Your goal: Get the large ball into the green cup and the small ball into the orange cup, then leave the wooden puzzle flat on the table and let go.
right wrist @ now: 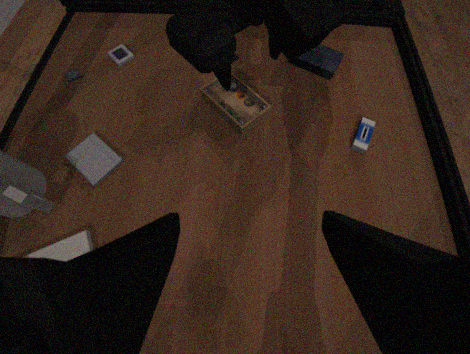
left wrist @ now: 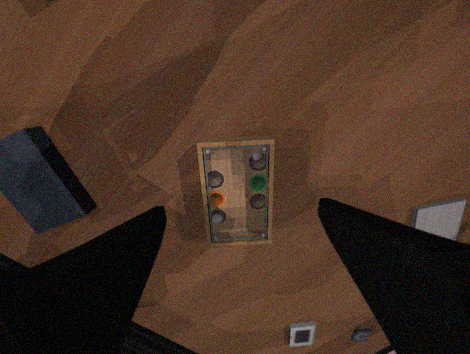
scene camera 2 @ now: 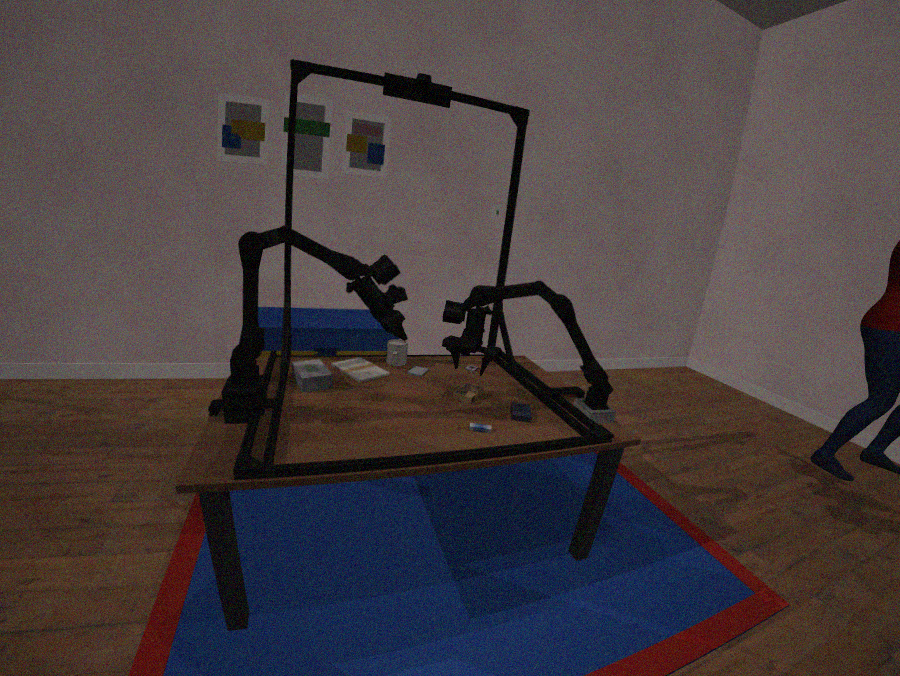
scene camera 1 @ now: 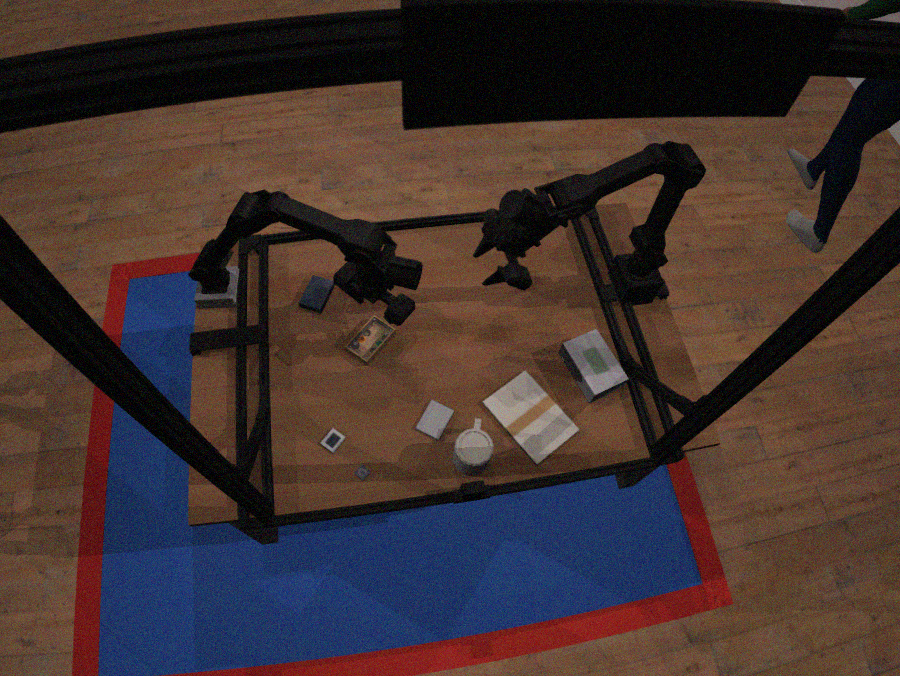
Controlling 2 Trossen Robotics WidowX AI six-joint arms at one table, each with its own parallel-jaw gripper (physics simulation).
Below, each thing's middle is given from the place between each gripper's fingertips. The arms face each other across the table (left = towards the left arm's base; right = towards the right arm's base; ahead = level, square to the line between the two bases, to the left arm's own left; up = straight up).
Labels:
Now: the white mug (scene camera 1: 473, 449) 330 mm behind my right hand, 180 mm below it and 20 mm to the left of it. The rest, counted from my right hand: dark blue block (scene camera 1: 318, 290) 380 mm to the left, 210 mm below, 80 mm ahead.
The dark blue block lies 16 cm to the left of my left hand, 11 cm ahead of it and 9 cm below it. The rest, counted from my left hand: white mug 30 cm behind, 21 cm to the right, 6 cm below.

